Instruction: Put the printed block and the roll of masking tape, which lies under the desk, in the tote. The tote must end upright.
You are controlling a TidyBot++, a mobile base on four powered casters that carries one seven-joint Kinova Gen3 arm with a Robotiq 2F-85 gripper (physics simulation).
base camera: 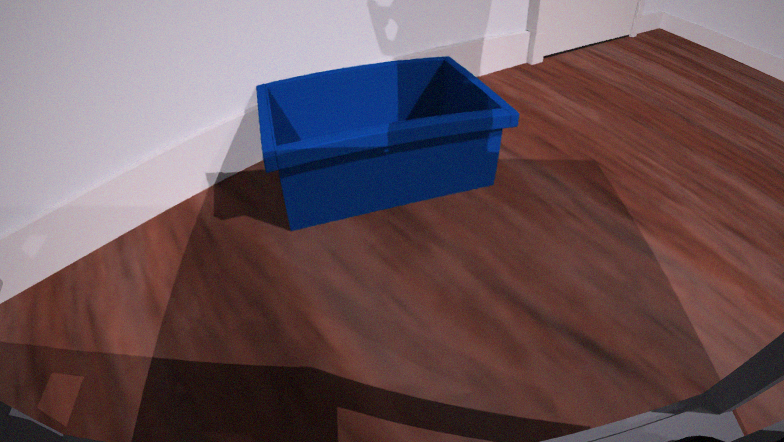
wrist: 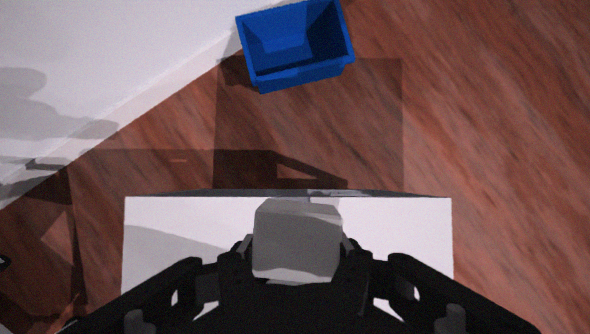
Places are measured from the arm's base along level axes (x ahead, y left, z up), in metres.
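Where they show: gripper, fingertip midpoint: [wrist: 295, 245].
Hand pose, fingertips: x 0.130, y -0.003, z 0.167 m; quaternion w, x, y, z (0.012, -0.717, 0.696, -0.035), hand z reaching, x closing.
Note:
Things, the pixels of their centre, and the offset from my fingertips. Level surfaces: height alone.
- blue tote at the middle of its body: [base camera: 377, 130] [wrist: 294, 49] dy -0.008, dx +0.445, dz -0.504 m
- grey printed block at the middle of its body: [wrist: 297, 237] dy -0.001, dx +0.008, dz +0.009 m
- Wooden floor at its surface level: dz -0.564 m
The blue tote [base camera: 384, 181] [wrist: 301, 75] stands upright on the floor close to the wall. The parts of its inside that show hold no object. My gripper [wrist: 295, 245] is shut on the grey printed block [wrist: 297, 242], above the white top of the robot's base in the wrist view. The tote is ahead of the base, apart from the gripper and the block. The gripper does not show in the base camera view. The roll of masking tape and the desk do not show clearly in either view.
The white wall [base camera: 137, 71] [wrist: 125, 45] with its baseboard runs behind and left of the tote. A door [base camera: 587, 21] is at the back right. The base's white top [wrist: 400, 225] lies below the gripper. Wooden floor [base camera: 439, 274] and shadows lie between base and tote.

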